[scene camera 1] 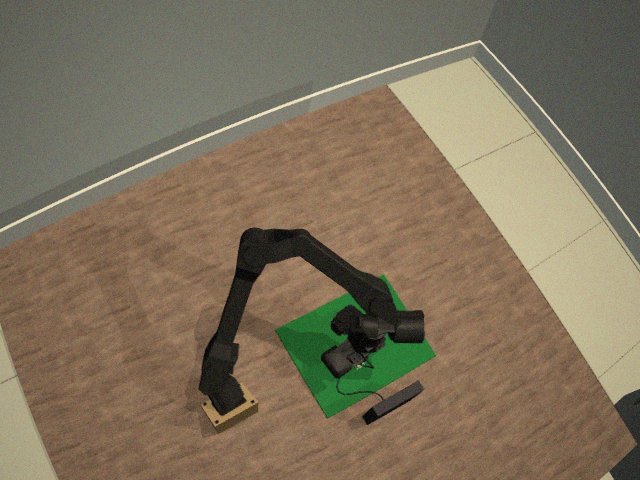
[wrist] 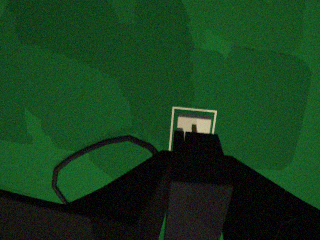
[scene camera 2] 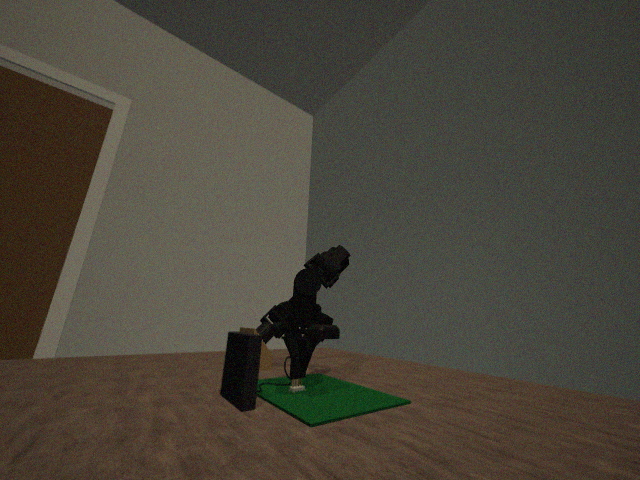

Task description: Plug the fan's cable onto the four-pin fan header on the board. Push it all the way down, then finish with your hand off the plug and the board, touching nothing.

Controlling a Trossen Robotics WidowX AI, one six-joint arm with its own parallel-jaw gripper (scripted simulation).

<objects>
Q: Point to a green board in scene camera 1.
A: At 306, 338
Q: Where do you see a black fan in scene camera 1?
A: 394, 402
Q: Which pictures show the gripper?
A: Scene camera 1, the wrist view and scene camera 2: all of them.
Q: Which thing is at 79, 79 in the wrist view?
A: A green board.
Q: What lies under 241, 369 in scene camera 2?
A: A black fan.
</objects>
